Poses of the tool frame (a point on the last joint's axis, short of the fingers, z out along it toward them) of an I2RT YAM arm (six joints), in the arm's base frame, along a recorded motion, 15 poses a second.
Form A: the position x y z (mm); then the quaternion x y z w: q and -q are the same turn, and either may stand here.
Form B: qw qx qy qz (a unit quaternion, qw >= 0); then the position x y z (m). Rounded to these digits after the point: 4 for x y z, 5 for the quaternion.
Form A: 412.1 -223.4 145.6 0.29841 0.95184 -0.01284 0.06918
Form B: 0.06918 0.29841 0.95184 -0.01284 0.4121 -0.2234 0.1456
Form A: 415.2 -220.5 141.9 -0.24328 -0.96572 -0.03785 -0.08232
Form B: 0.08232 0.24328 0.96572 0.03785 0.4152 -0.2205 0.1419
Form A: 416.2 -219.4 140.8 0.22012 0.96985 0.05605 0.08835
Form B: 0.08835 0.22012 0.96985 0.05605 0.4162 -0.2194 0.1408
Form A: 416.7 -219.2 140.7 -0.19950 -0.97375 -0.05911 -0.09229
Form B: 0.09229 0.19950 0.97375 0.05911 0.4167 -0.2192 0.1407
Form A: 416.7 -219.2 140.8 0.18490 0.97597 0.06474 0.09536
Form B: 0.09536 0.18490 0.97597 0.06474 0.4167 -0.2192 0.1408
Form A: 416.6 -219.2 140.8 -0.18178 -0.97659 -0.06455 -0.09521
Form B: 0.09521 0.18178 0.97659 0.06455 0.4166 -0.2192 0.1408
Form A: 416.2 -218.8 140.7 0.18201 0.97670 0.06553 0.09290
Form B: 0.09290 0.18201 0.97670 0.06553 0.4162 -0.2188 0.1407
